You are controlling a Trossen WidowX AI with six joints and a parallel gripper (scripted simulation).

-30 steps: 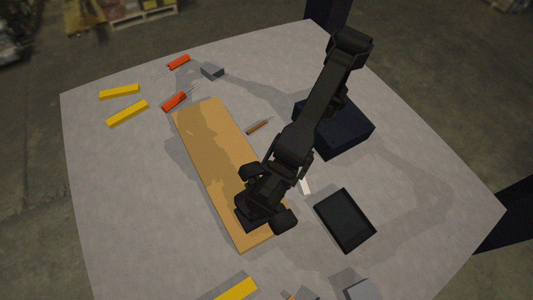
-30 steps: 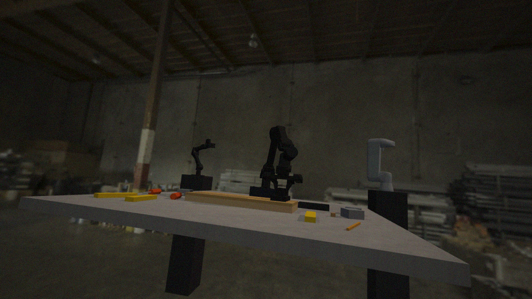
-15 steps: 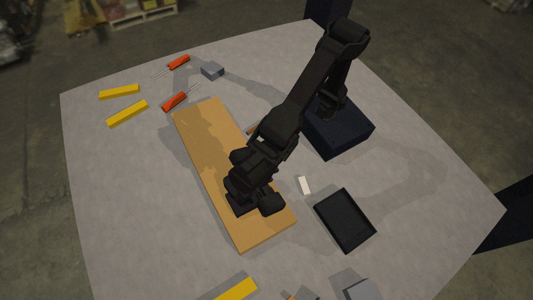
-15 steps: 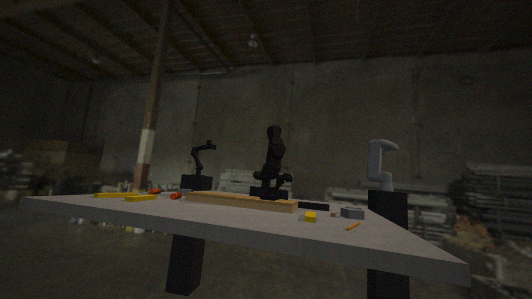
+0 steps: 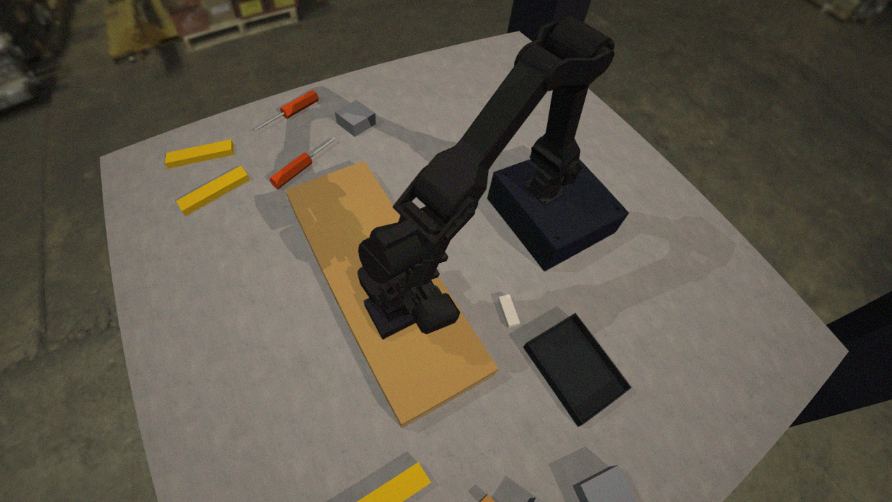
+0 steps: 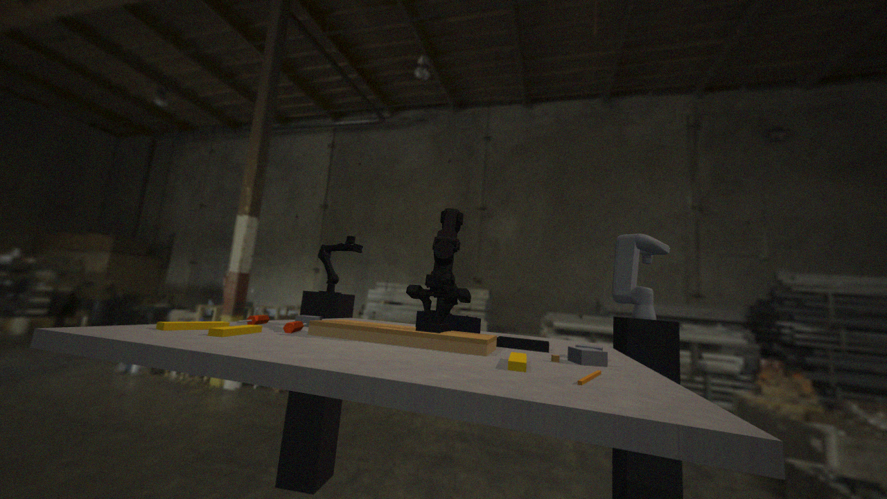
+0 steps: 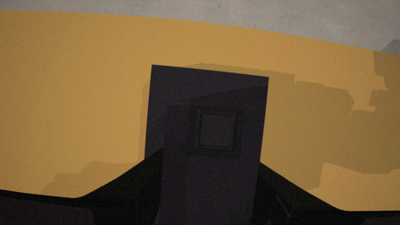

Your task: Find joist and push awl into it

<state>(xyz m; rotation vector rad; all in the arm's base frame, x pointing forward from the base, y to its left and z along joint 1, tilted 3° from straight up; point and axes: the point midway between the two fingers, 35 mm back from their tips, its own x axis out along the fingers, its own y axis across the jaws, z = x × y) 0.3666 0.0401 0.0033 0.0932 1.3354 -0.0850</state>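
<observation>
My gripper tip is 200 mm past the tray, 260 mm to the right of it and 50 mm above it. Round my gripper tip: small white block 170 mm behind, 100 mm to the left, 60 mm below; square light 20 mm ahead, 30 mm above; stud finder 10 mm ahead, 20 mm above.
</observation>
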